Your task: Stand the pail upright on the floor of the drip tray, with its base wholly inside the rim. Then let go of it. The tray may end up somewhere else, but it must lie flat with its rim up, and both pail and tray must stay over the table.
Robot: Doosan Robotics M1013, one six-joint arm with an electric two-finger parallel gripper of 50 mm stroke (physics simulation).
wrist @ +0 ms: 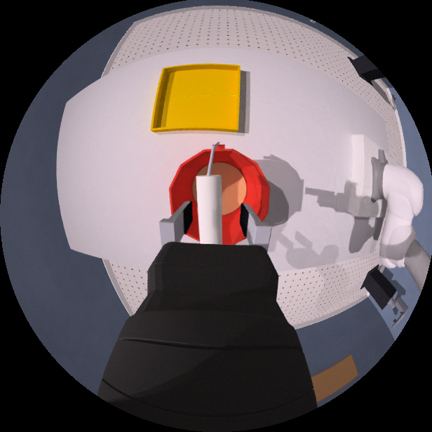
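Note:
The red pail (257, 180) stands upright on the table, its open top facing the camera and an orange-tan round bottom showing inside. Its handle, a white cylindrical grip (209, 207) on a thin grey wire, stands over the pail's opening. My gripper (216, 211) is open, with one finger on each side of the white grip and a gap on both sides. The near end of the grip is hidden by the gripper body. The yellow drip tray (200, 100) lies flat with its rim up, beyond the pail and apart from it.
The pale table (110, 175) carries pail and tray. A white robot arm (402, 192) stands on a pale block at the right. Perforated panels (200, 32) border the table on two sides. Black fixtures (381, 287) show at the right, and a brown board (336, 378) lies at the lower right.

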